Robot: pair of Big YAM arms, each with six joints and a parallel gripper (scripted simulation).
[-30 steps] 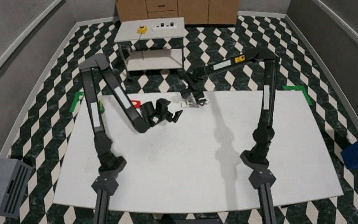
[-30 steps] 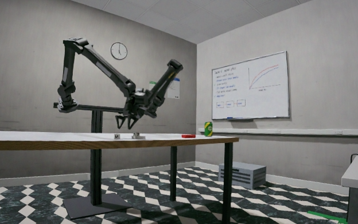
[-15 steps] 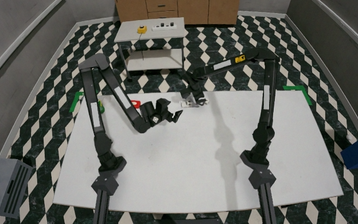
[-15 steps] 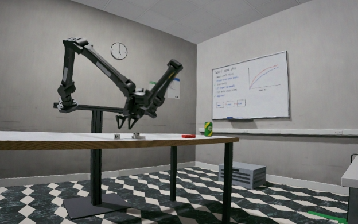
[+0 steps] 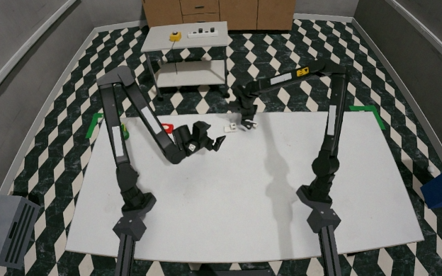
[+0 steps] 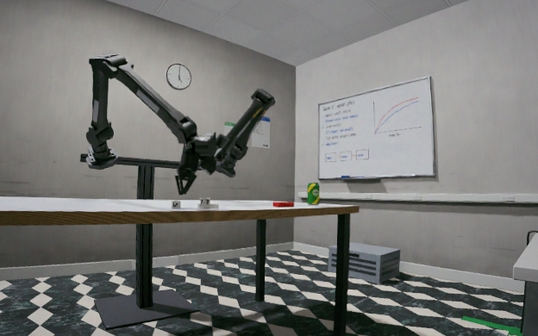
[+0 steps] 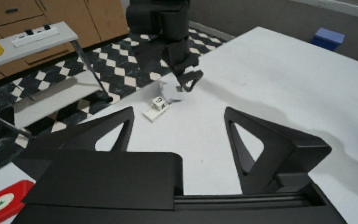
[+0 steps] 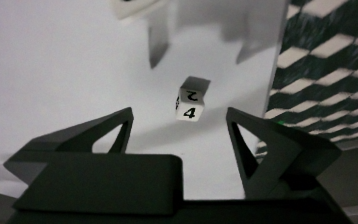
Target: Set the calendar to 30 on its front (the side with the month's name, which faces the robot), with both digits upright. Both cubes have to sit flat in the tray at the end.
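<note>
My right gripper is now 11 cm to the right of the flat white tray and 5 cm above it. The rest, counted from my right hand: flat red object 4 cm ahead, 50 cm to the left, 4 cm below.
</note>
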